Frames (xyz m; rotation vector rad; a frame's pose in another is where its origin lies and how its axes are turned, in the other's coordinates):
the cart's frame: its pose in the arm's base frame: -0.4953 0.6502 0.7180 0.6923 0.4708 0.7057
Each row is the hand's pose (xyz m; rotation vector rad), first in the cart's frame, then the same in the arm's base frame.
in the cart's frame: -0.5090 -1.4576 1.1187 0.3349 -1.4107 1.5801
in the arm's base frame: 0.4562 -0.9909 0.5263 1.6479 -1.4869 1.3226
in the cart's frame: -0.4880 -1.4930 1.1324 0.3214 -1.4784 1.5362
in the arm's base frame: 0.4937 -1.0011 0.5071 1.6338 -1.5309 1.2474
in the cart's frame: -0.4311 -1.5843 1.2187 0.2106 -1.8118 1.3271
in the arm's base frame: 0.6230 -1.0467 0.4918 1.5109 -1.7599 0.8925
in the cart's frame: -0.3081 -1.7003 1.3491 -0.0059 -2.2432 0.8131
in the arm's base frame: 0.8340 -1.0765 0.4785 1.2203 -1.9398 0.2703
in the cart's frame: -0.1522 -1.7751 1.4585 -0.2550 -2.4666 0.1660
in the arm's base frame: 1.0370 -1.0511 0.4748 0.8539 -1.8978 -0.3037
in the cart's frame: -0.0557 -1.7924 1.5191 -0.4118 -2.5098 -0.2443
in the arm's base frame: 1.1460 -1.0162 0.4883 0.6145 -1.8072 -0.6091
